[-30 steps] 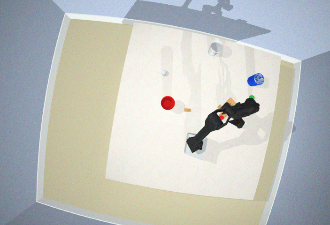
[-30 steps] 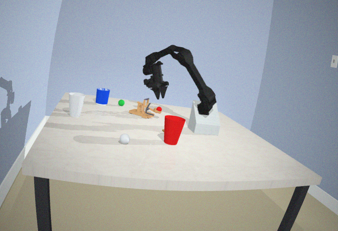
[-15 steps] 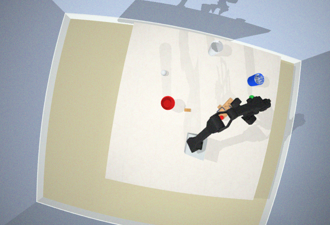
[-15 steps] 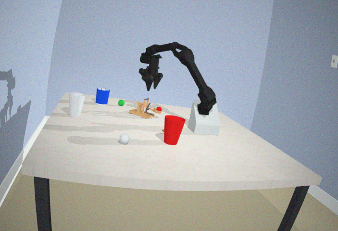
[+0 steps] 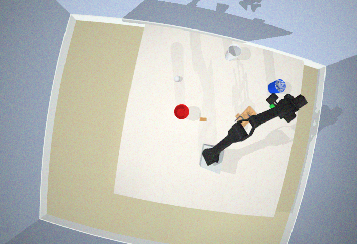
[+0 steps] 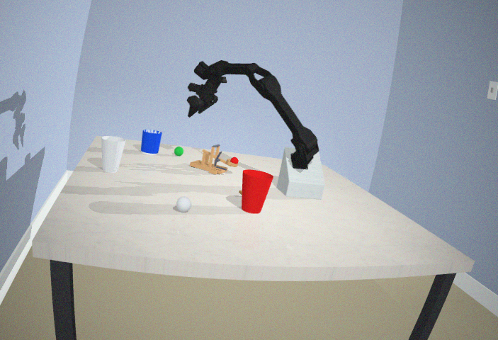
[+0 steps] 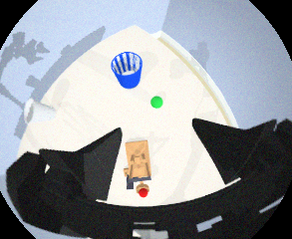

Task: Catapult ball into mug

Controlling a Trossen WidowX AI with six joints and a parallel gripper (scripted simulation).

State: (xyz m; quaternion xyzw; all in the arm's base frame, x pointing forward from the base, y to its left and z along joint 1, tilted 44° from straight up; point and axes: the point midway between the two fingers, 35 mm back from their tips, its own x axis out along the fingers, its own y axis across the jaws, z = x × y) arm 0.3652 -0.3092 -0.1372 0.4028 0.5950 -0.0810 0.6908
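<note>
Right now my gripper tip is 170 mm past the red ball, 170 mm to the right of it and 140 mm above it. Also, from my gripper tip: catapult (110 mm behind, 140 mm to the left, 150 mm below); then blue mug (170 mm ahead, 80 mm to the right, 180 mm below); then green ball (30 mm ahead, 80 mm to the right, 180 mm below).
</note>
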